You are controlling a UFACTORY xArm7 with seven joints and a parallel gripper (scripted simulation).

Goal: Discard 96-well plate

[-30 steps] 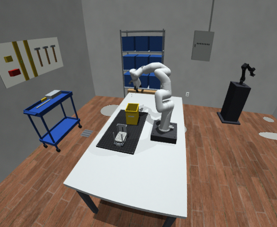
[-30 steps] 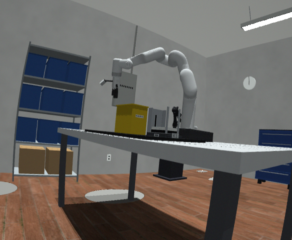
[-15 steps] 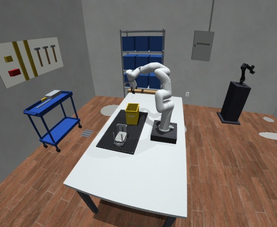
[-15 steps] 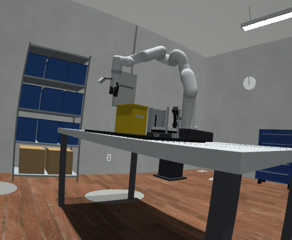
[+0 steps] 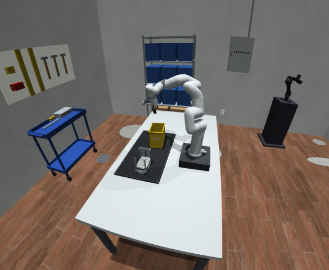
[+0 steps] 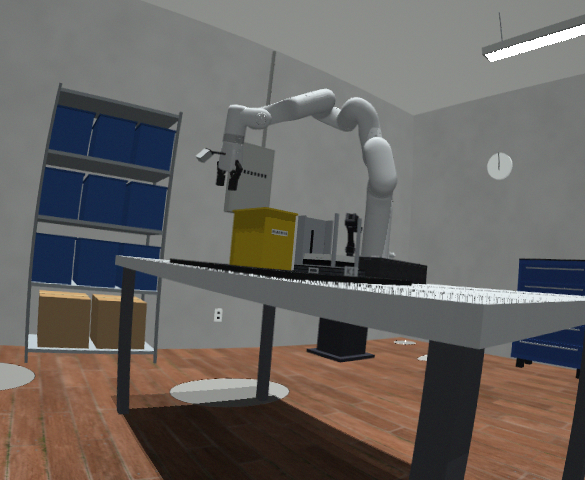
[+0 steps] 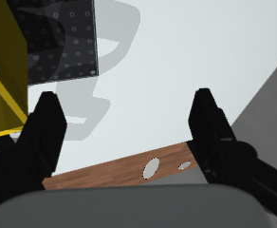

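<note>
Now: hand 3 cm past the white 96-well plate, 53 cm to the right of it and 24 cm above it. The rest, counted from my hand: yellow plastics bin W1 (6 cm behind, 18 cm to the left, 19 cm below).
</note>
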